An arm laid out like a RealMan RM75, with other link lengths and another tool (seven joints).
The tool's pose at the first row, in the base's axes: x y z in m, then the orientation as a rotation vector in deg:
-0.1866, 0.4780, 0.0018, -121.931, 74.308, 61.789
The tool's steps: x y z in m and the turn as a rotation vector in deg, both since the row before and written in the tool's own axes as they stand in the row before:
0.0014, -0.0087, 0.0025, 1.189, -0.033, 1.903
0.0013, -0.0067, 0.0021, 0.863, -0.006, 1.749
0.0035, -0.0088, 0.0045, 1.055, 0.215, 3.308
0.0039, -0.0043, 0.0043, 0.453, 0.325, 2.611
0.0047, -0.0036, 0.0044, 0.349, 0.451, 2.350
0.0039, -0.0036, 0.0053, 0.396, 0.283, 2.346
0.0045, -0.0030, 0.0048, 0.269, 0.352, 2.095
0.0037, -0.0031, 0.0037, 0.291, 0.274, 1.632
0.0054, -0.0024, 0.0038, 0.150, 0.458, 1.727
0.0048, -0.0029, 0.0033, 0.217, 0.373, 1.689
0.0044, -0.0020, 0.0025, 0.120, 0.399, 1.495
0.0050, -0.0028, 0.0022, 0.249, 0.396, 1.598
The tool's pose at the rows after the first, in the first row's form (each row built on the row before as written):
-0.1796, 0.4831, -0.0012, -120.205, 76.885, 61.548
-0.1741, 0.4868, -0.0039, -118.770, 79.179, 61.491
-0.1670, 0.4916, -0.0100, -116.563, 83.436, 61.663
-0.1639, 0.4939, -0.0161, -115.133, 86.752, 61.987
-0.1615, 0.4953, -0.0229, -113.960, 89.791, 62.178
-0.1596, 0.4976, -0.0298, -112.563, 92.741, 62.438
-0.1582, 0.4988, -0.0368, -111.407, 95.396, 62.657
-0.1564, 0.4997, -0.0426, -110.426, 97.477, 62.730
-0.1554, 0.4992, -0.0495, -109.599, 99.726, 62.830
-0.1539, 0.4987, -0.0558, -108.655, 101.897, 62.898
-0.1531, 0.4977, -0.0611, -107.896, 103.836, 62.974
-0.1516, 0.4961, -0.0668, -106.965, 105.915, 62.933

